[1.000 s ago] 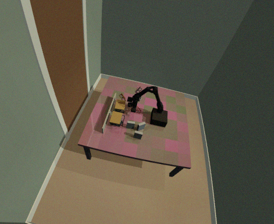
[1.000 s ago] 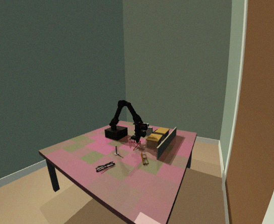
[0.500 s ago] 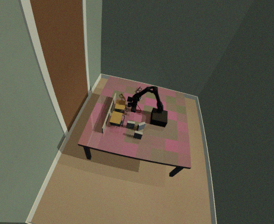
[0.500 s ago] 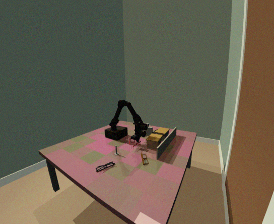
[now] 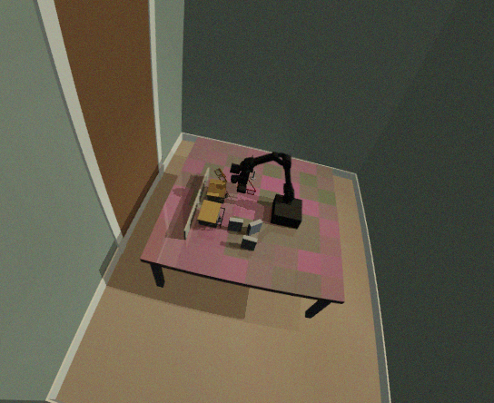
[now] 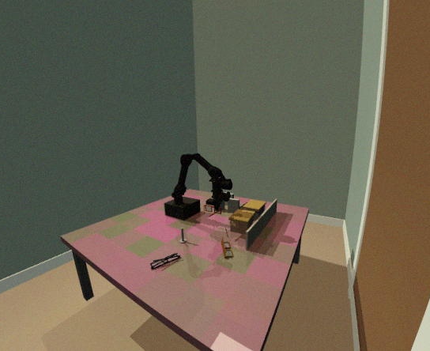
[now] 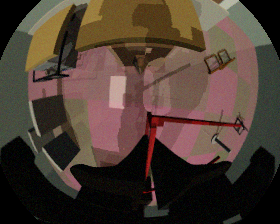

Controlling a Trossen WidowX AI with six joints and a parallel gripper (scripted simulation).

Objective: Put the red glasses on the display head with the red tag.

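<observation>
My gripper tip is 280 mm to the left of the small post, 90 mm above it and 50 mm past it. The rest, counted from my gripper tip: grey backboard: 270 mm ahead, 160 mm to the left, 60 mm below; then yellow display head: 140 mm ahead, 50 mm below, 40 mm to the left.
</observation>
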